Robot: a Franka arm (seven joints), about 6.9 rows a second.
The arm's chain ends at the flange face. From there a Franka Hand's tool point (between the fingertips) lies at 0.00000 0.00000 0.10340 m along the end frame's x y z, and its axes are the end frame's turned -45 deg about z.
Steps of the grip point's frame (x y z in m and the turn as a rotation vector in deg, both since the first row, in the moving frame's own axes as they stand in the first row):
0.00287, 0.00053, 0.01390, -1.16, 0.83, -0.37
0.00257, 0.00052, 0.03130, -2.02, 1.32, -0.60
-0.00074, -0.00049, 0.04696, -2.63, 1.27, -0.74
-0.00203, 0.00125, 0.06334, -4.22, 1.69, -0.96
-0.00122, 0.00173, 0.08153, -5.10, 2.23, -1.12
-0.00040, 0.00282, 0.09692, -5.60, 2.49, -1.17
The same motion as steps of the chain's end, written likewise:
-0.00014, -0.00207, 0.01393, -0.23, 1.41, -0.37
-0.00208, -0.00232, 0.03139, -0.49, 2.36, -0.60
-0.00586, -0.00153, 0.04709, -0.96, 2.76, -0.74
-0.00811, -0.00084, 0.06367, -1.79, 4.18, -0.96
-0.00901, -0.00148, 0.08202, -2.03, 5.18, -1.12
-0.00863, -0.00158, 0.09751, -2.20, 5.72, -1.17

